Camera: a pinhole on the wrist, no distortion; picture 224 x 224 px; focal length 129.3 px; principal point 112.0 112.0 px. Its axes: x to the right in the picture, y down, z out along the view. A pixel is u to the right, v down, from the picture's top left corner.
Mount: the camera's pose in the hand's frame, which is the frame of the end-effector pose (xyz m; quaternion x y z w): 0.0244 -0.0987 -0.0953 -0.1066 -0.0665 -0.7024 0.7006
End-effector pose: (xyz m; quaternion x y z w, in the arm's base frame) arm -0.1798 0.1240 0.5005 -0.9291 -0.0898 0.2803 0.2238
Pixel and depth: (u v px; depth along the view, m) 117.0 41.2 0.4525
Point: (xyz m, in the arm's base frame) -0.5456 0.2014 0.3288
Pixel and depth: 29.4 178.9 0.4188
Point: -0.0822 0.0560 0.0794
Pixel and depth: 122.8 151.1 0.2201
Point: -0.1635 0.2539 0.3924
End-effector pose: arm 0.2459 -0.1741 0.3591 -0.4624 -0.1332 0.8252 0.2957
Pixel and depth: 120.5 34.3 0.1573
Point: 0.2410 -0.1529 0.4700
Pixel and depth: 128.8 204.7 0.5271
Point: -0.2566 0.1440 0.3041
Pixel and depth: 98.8 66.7 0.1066
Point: 0.2650 -0.1290 0.3983
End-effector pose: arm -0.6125 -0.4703 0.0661 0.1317 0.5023 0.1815 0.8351
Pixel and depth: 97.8 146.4 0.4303
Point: -0.2820 -0.3654 0.0974
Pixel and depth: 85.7 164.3 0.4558
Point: -0.2514 -0.2902 0.0657
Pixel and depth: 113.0 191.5 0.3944
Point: -0.2442 -0.3622 -0.0396
